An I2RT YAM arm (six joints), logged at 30 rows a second.
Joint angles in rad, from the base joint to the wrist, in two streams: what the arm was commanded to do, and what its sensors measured. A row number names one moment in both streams.
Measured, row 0:
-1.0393 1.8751 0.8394 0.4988 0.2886 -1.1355
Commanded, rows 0 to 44:
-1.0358 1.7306 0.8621 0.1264 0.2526 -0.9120
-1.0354 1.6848 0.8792 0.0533 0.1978 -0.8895
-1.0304 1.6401 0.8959 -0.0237 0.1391 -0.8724
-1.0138 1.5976 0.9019 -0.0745 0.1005 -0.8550
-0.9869 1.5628 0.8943 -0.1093 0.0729 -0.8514
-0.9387 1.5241 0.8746 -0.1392 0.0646 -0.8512
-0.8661 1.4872 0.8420 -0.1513 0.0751 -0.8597
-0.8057 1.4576 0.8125 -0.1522 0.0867 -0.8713
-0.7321 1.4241 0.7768 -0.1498 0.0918 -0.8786
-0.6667 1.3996 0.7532 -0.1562 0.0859 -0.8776
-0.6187 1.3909 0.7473 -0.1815 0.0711 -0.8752
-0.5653 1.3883 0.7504 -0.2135 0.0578 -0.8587
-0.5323 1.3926 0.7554 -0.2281 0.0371 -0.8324
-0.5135 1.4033 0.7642 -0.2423 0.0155 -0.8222
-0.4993 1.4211 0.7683 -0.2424 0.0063 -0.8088
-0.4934 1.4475 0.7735 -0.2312 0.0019 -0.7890
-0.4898 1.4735 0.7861 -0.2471 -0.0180 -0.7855
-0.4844 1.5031 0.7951 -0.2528 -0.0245 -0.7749
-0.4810 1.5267 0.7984 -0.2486 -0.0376 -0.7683
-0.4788 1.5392 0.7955 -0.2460 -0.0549 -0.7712
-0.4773 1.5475 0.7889 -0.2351 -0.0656 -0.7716
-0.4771 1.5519 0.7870 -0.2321 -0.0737 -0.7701
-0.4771 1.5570 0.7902 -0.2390 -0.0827 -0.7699
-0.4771 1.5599 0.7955 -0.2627 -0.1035 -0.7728
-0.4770 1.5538 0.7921 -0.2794 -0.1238 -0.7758
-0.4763 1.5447 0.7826 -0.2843 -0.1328 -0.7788
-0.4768 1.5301 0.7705 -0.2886 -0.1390 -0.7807
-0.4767 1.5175 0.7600 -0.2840 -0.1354 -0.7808
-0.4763 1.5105 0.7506 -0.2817 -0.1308 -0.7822
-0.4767 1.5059 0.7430 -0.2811 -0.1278 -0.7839
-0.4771 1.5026 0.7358 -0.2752 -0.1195 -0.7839
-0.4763 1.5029 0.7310 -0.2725 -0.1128 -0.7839
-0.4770 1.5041 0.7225 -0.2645 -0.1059 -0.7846
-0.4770 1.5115 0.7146 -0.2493 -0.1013 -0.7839
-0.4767 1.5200 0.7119 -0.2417 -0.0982 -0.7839
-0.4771 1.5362 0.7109 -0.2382 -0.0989 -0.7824
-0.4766 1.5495 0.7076 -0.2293 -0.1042 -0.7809
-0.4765 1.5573 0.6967 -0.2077 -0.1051 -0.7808
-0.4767 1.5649 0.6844 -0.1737 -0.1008 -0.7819
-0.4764 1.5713 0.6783 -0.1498 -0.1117 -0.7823
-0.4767 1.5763 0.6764 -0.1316 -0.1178 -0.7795
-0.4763 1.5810 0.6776 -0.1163 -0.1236 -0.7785
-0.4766 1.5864 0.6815 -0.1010 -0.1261 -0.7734
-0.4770 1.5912 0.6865 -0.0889 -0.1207 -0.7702
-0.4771 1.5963 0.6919 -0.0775 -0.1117 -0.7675
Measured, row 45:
-0.4843 1.5555 0.7128 -0.0902 -0.1200 -0.7845
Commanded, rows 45 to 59:
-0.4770 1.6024 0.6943 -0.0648 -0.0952 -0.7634
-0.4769 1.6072 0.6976 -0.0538 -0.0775 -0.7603
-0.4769 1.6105 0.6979 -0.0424 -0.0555 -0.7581
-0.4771 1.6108 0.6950 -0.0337 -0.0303 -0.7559
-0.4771 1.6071 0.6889 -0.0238 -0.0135 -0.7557
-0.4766 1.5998 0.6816 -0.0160 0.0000 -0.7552
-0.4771 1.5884 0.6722 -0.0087 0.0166 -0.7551
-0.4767 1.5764 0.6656 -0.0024 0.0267 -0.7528
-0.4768 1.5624 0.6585 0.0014 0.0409 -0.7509
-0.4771 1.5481 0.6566 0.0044 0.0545 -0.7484
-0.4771 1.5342 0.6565 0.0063 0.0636 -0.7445
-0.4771 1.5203 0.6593 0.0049 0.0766 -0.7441
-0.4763 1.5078 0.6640 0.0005 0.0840 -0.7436
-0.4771 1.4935 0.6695 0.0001 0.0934 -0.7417
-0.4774 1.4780 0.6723 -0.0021 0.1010 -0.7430
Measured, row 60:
-0.4778 1.5295 0.6674 0.0078 0.0418 -0.7639
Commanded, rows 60 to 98:
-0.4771 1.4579 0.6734 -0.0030 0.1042 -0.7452
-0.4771 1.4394 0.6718 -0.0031 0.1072 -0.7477
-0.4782 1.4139 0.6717 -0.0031 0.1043 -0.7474
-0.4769 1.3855 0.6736 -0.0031 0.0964 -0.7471
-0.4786 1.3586 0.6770 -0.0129 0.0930 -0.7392
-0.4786 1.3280 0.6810 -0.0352 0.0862 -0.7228
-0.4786 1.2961 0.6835 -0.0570 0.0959 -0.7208
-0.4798 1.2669 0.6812 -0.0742 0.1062 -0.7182
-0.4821 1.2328 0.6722 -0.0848 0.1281 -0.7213
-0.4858 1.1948 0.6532 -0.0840 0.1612 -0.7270
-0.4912 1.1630 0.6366 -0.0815 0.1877 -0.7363
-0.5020 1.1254 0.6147 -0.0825 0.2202 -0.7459
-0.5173 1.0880 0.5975 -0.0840 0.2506 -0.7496
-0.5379 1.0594 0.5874 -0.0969 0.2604 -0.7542
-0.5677 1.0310 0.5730 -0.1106 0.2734 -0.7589
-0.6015 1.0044 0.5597 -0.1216 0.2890 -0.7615
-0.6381 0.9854 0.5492 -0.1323 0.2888 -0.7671
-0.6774 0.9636 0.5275 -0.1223 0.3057 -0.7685
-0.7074 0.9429 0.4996 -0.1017 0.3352 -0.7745
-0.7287 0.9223 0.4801 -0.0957 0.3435 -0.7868
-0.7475 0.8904 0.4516 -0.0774 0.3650 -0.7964
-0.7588 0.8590 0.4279 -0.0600 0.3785 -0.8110
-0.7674 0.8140 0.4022 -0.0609 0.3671 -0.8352
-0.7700 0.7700 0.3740 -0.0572 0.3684 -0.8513
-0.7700 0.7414 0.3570 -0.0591 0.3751 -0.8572
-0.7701 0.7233 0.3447 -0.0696 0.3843 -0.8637
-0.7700 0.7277 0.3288 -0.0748 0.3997 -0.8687
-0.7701 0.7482 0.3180 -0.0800 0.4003 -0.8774
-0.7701 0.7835 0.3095 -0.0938 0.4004 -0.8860
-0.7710 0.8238 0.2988 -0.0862 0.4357 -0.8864
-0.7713 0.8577 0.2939 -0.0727 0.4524 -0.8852
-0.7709 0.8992 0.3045 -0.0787 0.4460 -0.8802
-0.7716 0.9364 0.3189 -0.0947 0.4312 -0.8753
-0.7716 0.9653 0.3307 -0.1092 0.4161 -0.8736
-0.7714 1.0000 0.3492 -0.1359 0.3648 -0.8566
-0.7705 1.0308 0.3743 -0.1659 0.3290 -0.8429
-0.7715 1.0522 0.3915 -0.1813 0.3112 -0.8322
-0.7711 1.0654 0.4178 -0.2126 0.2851 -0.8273
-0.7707 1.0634 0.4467 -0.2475 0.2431 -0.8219
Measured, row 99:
-0.7681 1.0554 0.3683 -0.1566 0.3454 -0.8524
